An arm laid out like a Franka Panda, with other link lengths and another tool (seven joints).
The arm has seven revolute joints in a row. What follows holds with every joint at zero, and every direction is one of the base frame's.
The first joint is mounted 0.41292 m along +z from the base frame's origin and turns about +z.
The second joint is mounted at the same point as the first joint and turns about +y.
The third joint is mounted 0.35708 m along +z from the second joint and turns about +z.
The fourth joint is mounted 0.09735 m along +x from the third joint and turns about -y.
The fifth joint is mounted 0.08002 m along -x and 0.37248 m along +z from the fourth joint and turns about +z.
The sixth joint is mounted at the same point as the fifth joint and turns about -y.
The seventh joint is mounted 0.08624 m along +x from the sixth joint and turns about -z.
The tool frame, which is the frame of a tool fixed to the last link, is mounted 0.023 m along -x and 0.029 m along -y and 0.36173 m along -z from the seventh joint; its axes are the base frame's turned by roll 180, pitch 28 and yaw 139.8 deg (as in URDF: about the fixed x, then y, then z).
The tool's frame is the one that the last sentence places.
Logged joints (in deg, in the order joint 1, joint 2, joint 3, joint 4, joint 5, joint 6, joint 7), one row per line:
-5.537 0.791 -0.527 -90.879 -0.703 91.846 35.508
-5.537 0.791 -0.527 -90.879 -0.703 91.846 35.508
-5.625 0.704 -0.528 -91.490 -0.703 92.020 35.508
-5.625 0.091 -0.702 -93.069 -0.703 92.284 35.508
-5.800 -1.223 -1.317 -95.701 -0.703 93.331 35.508
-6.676 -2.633 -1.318 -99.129 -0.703 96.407 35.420
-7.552 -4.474 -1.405 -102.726 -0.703 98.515 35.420
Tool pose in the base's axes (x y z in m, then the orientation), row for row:
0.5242 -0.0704 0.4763 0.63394 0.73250 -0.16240 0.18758
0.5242 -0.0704 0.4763 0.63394 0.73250 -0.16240 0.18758
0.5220 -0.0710 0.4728 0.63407 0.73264 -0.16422 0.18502
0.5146 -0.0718 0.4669 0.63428 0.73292 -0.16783 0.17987
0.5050 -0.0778 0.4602 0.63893 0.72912 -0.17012 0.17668
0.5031 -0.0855 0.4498 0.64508 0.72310 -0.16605 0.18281
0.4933 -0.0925 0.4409 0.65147 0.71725 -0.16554 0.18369
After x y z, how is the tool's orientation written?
As a quaternion, x y z w.
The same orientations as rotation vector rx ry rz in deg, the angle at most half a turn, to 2 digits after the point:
102.22 118.11 -26.19
102.22 118.11 -26.19
102.38 118.29 -26.52
102.70 118.67 -27.17
103.63 118.26 -27.59
104.28 116.89 -26.84
105.26 115.89 -26.75

